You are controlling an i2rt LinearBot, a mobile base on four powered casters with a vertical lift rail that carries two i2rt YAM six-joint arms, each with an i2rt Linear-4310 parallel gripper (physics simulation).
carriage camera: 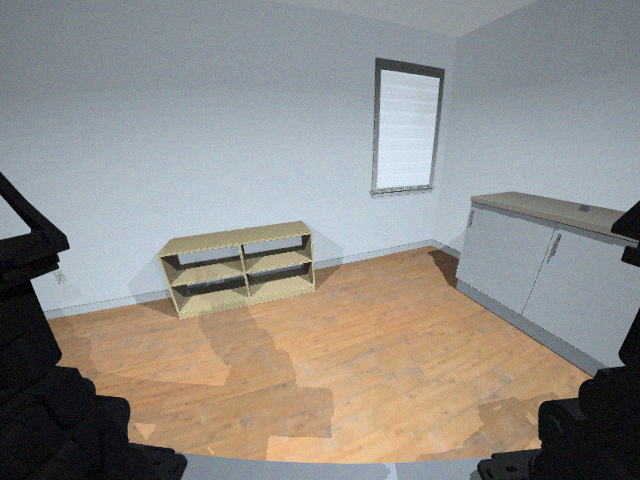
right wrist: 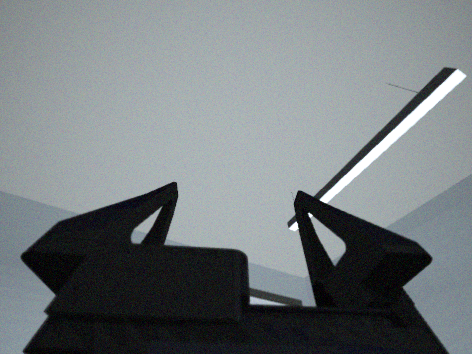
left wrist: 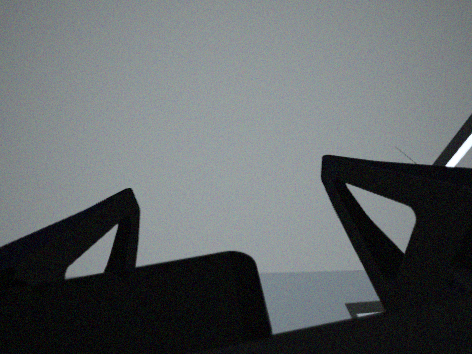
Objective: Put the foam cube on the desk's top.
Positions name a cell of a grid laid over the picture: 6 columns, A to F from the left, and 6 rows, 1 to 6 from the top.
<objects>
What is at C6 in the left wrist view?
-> My left gripper.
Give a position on a white cabinet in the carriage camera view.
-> F4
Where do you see a tan shelf unit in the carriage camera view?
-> B4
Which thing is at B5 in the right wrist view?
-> My right gripper.
</objects>
